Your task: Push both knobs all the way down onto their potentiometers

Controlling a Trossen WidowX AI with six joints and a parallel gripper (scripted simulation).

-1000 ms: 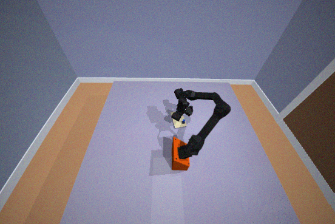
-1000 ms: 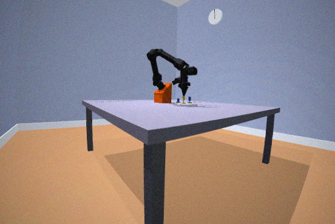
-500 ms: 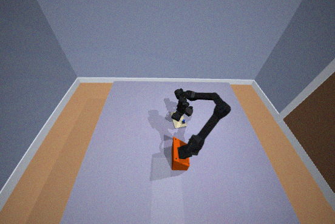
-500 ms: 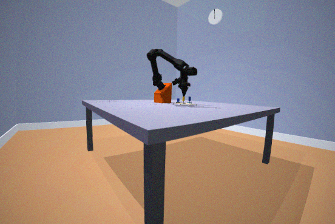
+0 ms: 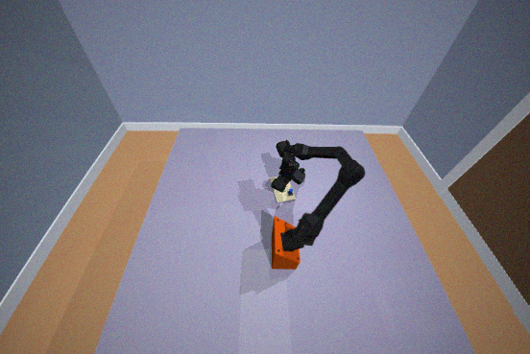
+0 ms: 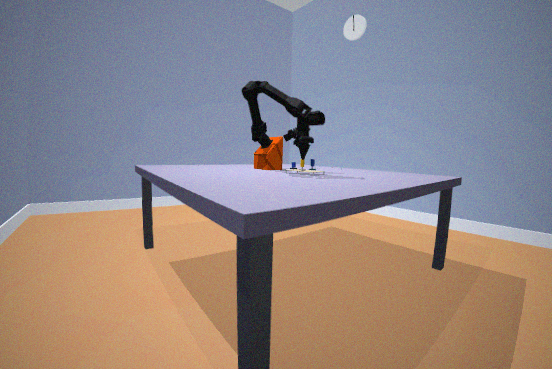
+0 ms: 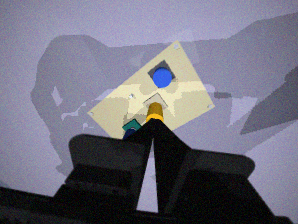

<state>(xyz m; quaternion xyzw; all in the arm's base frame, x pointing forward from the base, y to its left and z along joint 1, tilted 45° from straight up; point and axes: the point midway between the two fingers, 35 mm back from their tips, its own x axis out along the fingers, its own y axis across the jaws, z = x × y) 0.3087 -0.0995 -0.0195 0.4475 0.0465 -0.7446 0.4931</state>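
The blue knob is 5 cm ahead of my gripper tip, 2 cm to the left of it and 1 cm below it. The rest, counted from my gripper tip: yellow knob: 2 cm below.
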